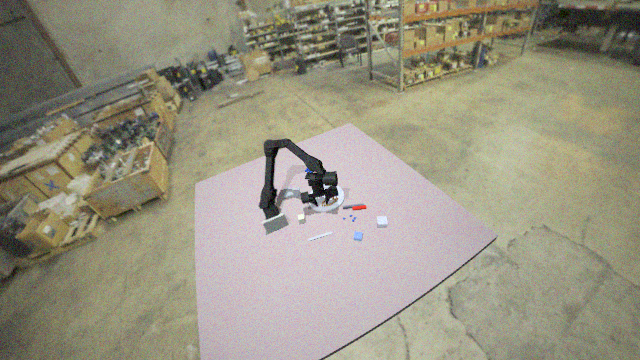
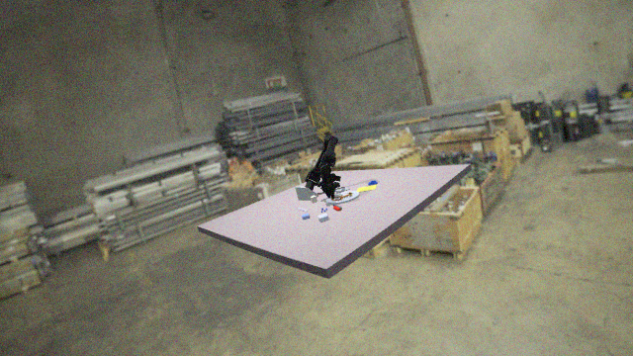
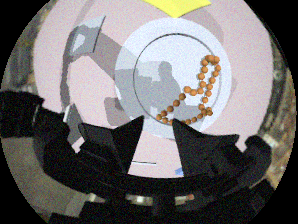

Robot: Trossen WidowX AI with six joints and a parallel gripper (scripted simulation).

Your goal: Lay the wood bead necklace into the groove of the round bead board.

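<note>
The cream cube lies 13 cm behind my gripper tip and 4 cm to the right of it. Also, from my gripper tip: white stick: 17 cm to the right, 7 cm behind, 1 cm below; red-handled tool: 16 cm ahead, 9 cm to the right, 1 cm below; grey plate: 19 cm to the left, 13 cm behind, 1 cm below.
</note>
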